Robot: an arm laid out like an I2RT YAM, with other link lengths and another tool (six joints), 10 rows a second.
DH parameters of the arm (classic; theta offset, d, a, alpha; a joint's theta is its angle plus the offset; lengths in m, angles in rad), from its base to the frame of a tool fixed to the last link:
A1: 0 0.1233 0.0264 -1.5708
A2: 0 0 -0.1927 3.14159
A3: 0.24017 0 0.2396 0
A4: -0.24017 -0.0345 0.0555 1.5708
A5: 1.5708 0.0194 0 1.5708
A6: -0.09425 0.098 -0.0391 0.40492
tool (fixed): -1.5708 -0.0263 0 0
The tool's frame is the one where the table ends.
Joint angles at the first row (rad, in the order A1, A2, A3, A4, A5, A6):
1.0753 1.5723 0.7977 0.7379 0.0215 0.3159
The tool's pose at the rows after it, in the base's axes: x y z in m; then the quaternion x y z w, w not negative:
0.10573, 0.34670, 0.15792, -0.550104, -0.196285, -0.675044, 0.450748
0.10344, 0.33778, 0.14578, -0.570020, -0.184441, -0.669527, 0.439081
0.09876, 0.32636, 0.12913, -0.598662, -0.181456, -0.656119, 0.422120
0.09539, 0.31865, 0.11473, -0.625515, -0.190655, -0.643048, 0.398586
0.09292, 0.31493, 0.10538, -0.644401, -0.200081, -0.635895, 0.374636
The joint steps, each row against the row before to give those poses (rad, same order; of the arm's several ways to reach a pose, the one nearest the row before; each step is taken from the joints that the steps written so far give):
0.0015 -0.0152 -0.0473 -0.0016 0.0274 0.0154
0.0001 -0.0170 -0.0600 0.0077 0.0292 0.0291
0.0015 -0.0214 -0.0675 -0.0200 0.0231 0.0261
0.0030 -0.0092 -0.0338 -0.0518 0.0214 0.0031
0.0092 -0.0016 -0.0092 -0.0524 0.0322 -0.0046

